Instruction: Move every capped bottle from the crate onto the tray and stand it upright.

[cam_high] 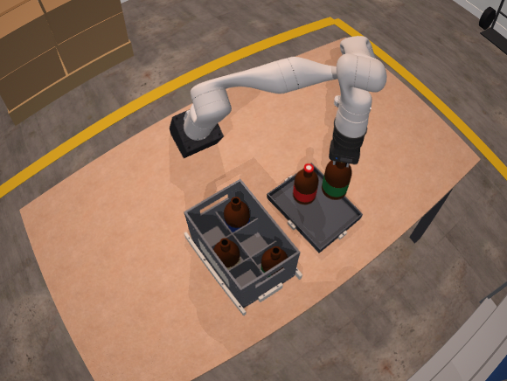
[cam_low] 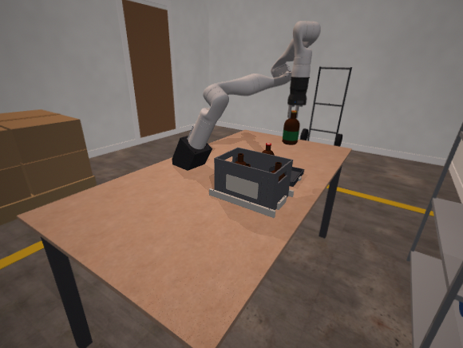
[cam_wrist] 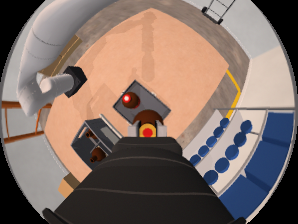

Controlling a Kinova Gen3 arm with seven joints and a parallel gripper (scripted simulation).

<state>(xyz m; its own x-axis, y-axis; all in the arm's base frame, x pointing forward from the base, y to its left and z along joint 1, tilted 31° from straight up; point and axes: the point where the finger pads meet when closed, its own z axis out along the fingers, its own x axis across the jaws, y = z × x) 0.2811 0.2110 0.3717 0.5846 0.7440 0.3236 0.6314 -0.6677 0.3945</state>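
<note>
Right now the bottle is 110 mm behind my hand, 10 mm to the right of it and 240 mm below it. From my hand the other things lie so: dark tray 50 mm behind, 310 mm below; then dark grey crate 30 mm behind, 280 mm to the right, 240 mm below.
</note>
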